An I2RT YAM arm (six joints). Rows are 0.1 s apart.
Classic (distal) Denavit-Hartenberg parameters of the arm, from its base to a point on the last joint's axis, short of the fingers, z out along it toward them. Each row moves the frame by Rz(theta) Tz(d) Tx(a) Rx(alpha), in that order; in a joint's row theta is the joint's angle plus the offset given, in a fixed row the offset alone. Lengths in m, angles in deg.
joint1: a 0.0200  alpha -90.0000  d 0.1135  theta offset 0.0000
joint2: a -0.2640  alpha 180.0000  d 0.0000  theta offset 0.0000
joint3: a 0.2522  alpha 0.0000  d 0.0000  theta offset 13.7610
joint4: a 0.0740  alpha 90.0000  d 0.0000  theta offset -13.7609
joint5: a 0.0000  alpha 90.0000  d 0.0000  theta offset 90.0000
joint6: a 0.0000  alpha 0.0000  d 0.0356  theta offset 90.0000
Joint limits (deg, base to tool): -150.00..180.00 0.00..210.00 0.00..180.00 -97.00..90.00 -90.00..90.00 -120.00..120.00
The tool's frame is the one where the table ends.
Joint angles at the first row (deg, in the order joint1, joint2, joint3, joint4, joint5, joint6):
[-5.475, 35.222, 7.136, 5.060, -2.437, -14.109]
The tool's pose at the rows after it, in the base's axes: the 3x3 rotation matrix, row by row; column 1 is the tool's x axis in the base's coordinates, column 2 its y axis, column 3 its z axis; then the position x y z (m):
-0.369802, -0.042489, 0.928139; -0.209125, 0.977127, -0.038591; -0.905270, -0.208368, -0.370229; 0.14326, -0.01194, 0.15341
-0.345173, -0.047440, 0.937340; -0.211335, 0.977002, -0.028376; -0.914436, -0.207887, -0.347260; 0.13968, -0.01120, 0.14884
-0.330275, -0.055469, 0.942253; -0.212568, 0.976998, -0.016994; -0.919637, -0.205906, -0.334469; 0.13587, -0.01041, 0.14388
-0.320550, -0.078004, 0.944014; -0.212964, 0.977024, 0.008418; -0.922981, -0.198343, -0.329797; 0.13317, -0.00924, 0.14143
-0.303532, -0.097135, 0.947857; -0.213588, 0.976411, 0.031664; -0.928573, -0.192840, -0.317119; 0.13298, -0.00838, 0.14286
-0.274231, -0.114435, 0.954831; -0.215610, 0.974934, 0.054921; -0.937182, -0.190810, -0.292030; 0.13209, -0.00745, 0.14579
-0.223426, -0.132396, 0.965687; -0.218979, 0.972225, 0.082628; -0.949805, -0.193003, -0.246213; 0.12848, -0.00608, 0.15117
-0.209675, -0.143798, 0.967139; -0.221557, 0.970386, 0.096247; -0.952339, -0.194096, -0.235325; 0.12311, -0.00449, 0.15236
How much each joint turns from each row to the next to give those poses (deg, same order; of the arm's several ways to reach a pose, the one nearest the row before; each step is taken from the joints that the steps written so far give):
[-0.001, -2.708, -2.469, 1.028, -0.438, 0.000]
[0.001, -1.966, -1.814, 1.248, -0.633, 0.000]
[0.002, -2.167, -1.618, 0.215, -0.676, 0.001]
[0.000, -1.859, -0.766, -0.852, -1.464, 0.000]
[0.001, -0.563, 0.000, 0.158, -1.355, 0.022]
[-0.005, -1.535, 0.001, -0.071, -1.380, -0.001]
[0.001, -4.389, -0.001, -1.700, -1.661, 0.022]
[0.375, -5.026, 0.002, -4.394, -0.434, -0.021]

